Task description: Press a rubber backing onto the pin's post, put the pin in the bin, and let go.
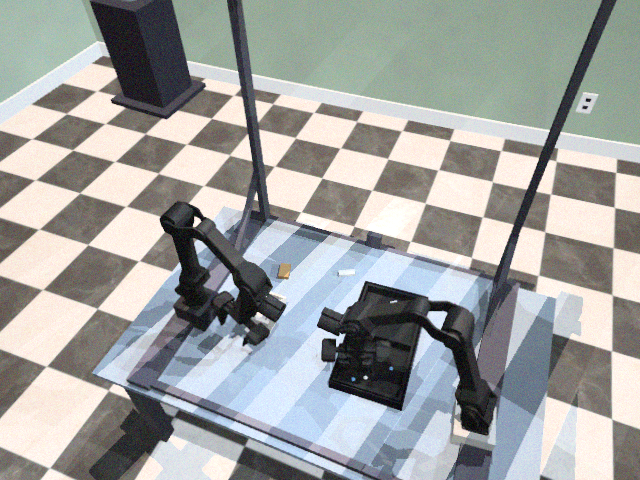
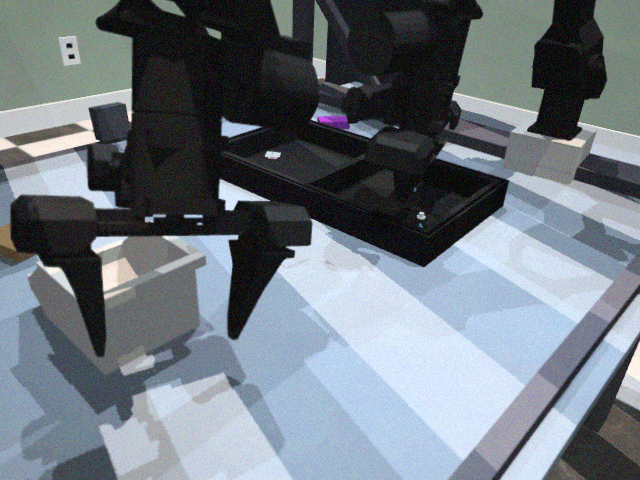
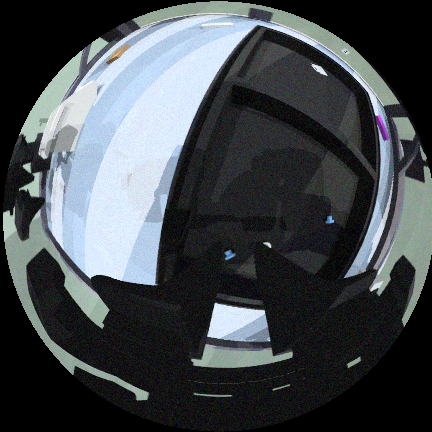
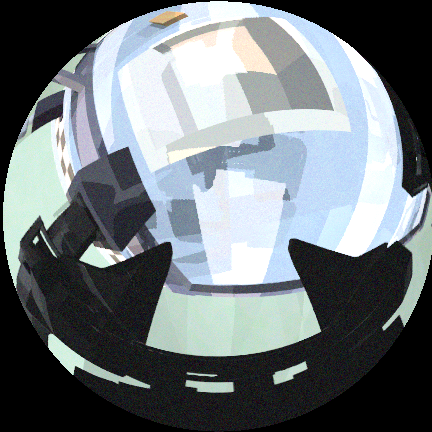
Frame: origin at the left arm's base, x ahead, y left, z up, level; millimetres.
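Seen in the pictures: left gripper, fingertip midpoint: (image 1: 354,364) (image 2: 403,197) (image 3: 238,247); right gripper, fingertip midpoint: (image 1: 232,335) (image 2: 170,346) (image 3: 37,188) (image 4: 232,247); left arm's base, origin of the base link: (image 1: 475,420) (image 2: 554,130); right arm's base, origin of the base link: (image 1: 196,299) (image 4: 84,218).
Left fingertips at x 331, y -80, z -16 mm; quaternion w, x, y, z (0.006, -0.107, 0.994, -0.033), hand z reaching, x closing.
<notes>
Pixels of each thing's top centre, then the offset from my left fingertips to it. "spot": a spot on its surface instead.
- black divided tray, middle of its top: (image 3: 333,128) (image 2: 348,162) (image 1: 381,336) dx -57, dy -116, dz -5 mm
- small white pin, middle of its top: (image 3: 266,249) (image 2: 421,213) (image 1: 365,376) dx -35, dy +11, dz -31 mm
- pale grey bin, surface spot: (image 4: 257,120) (image 2: 152,273) spot: dx +322, dy -60, dz +33 mm
- orange block, middle of its top: (image 2: 12,236) (image 1: 284,269) dx +313, dy -305, dz -28 mm
- white bar, middle of its top: (image 1: 346,272) dx +106, dy -351, dz -32 mm
- purple block, middle of its top: (image 2: 333,118) dx -264, dy -282, dz -29 mm
- white chip, middle of its top: (image 2: 272,150) (image 3: 321,67) (image 1: 394,302) dx -71, dy -263, dz -28 mm
A black divided tray (image 1: 365,394) (image 2: 375,237) (image 3: 299,121) lies on the striped table. In its near compartment lie a small white pin (image 1: 366,377) (image 2: 421,215) (image 3: 266,244) and two blue rubber backings (image 1: 353,379) (image 3: 228,254), the second (image 1: 390,368) (image 3: 329,219) farther off. My left gripper (image 1: 365,356) (image 3: 238,247) hangs low over this compartment. Its fingers are a little apart, with nothing between them. The pin lies by one fingertip and a backing by the other. My right gripper (image 1: 248,328) (image 2: 166,343) (image 4: 232,247) is wide open and empty over the pale grey bin (image 2: 151,286) (image 4: 257,120) (image 3: 68,120).
An orange block (image 1: 284,270) (image 3: 117,53) (image 4: 168,17) and a white bar (image 1: 347,272) (image 3: 217,24) lie at the back of the table. A purple block (image 2: 333,122) (image 3: 381,127) lies behind the tray. A white chip (image 1: 392,301) (image 2: 272,154) (image 3: 319,69) sits in the far compartment. Frame posts (image 1: 247,95) rise behind.
</notes>
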